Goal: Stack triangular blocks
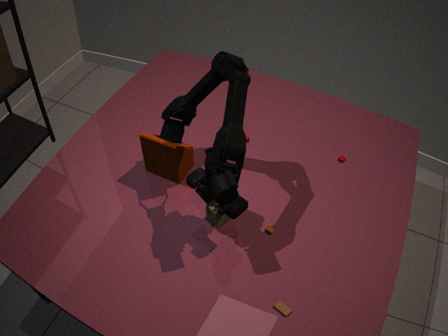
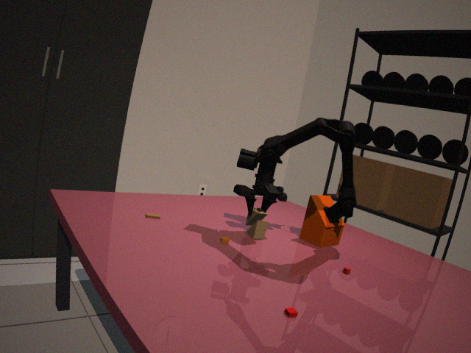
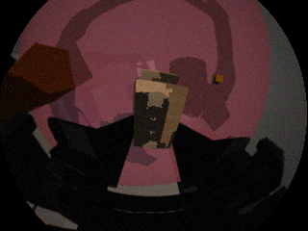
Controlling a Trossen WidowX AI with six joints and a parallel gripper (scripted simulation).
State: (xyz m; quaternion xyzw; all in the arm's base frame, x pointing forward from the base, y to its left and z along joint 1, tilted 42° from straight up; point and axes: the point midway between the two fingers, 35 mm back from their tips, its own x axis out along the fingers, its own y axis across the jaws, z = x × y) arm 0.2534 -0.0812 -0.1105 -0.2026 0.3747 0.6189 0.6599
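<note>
The triangular block is 5 cm below my gripper tip, 4 cm to the left of it and 1 cm ahead of it. From my gripper tip the other things lie so: small orange piece: 15 cm ahead, 6 cm below, 5 cm to the left; then flat tan piece: 31 cm ahead, 17 cm to the right, 6 cm below; then red cube: 45 cm to the left, 26 cm ahead, 6 cm below.
</note>
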